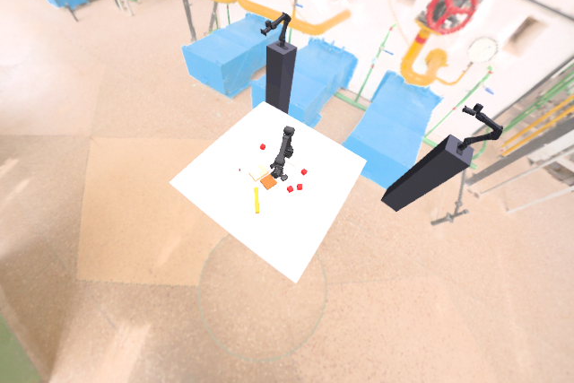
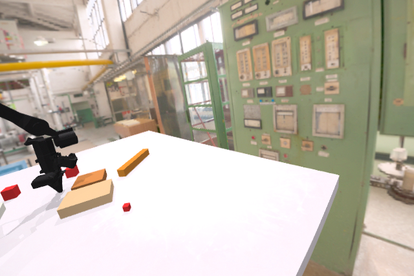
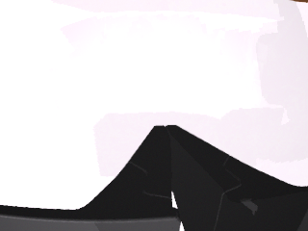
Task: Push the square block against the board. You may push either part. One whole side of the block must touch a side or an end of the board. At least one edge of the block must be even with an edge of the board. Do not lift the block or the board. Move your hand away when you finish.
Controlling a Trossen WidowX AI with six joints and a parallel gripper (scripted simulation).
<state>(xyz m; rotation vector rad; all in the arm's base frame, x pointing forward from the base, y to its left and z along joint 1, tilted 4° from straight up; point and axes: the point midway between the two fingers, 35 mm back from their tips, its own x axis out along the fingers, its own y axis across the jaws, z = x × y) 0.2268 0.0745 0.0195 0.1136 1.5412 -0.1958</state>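
The square block lies 10 cm ahead of my gripper tip, 2 cm to the right of it and 1 cm above it. From my gripper tip the other things lie so: long orange-yellow bar 29 cm ahead, 2 cm to the left, 1 cm above; tan board 9 cm ahead, 15 cm to the right, 1 cm above.
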